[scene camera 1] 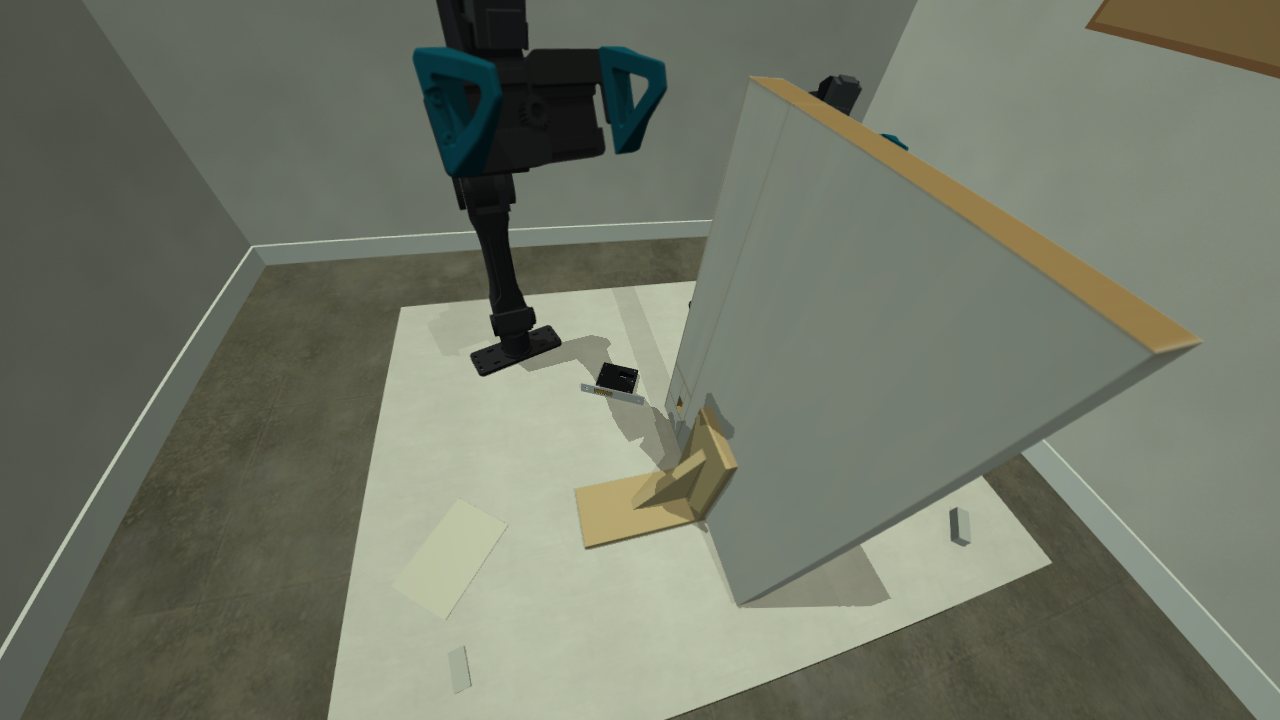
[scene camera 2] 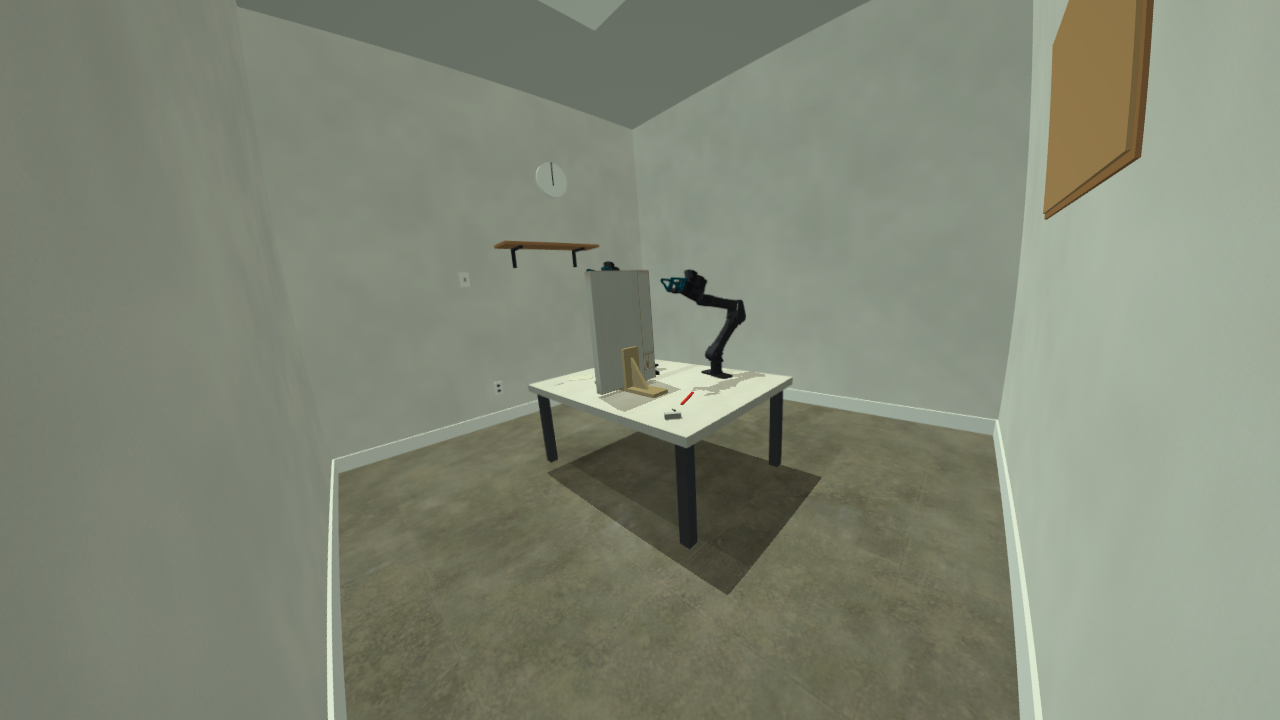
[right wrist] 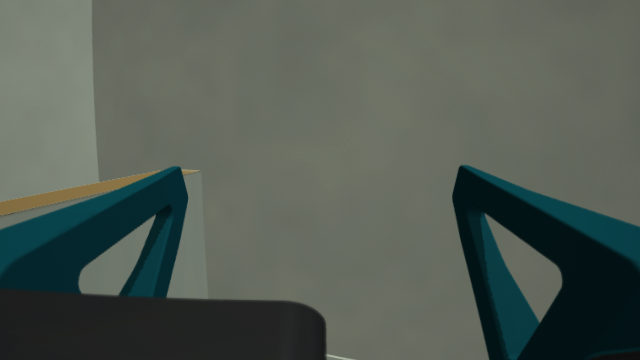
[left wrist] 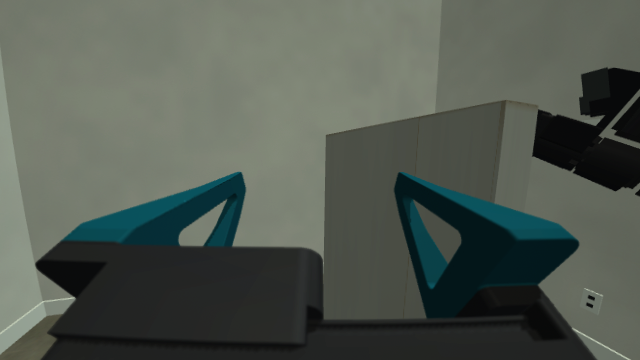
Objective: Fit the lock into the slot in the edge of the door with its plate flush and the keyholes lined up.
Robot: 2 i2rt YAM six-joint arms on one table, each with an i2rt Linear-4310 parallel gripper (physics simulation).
My left gripper is open and holds nothing. My right gripper is open, holding nothing. A lock rests on the table.
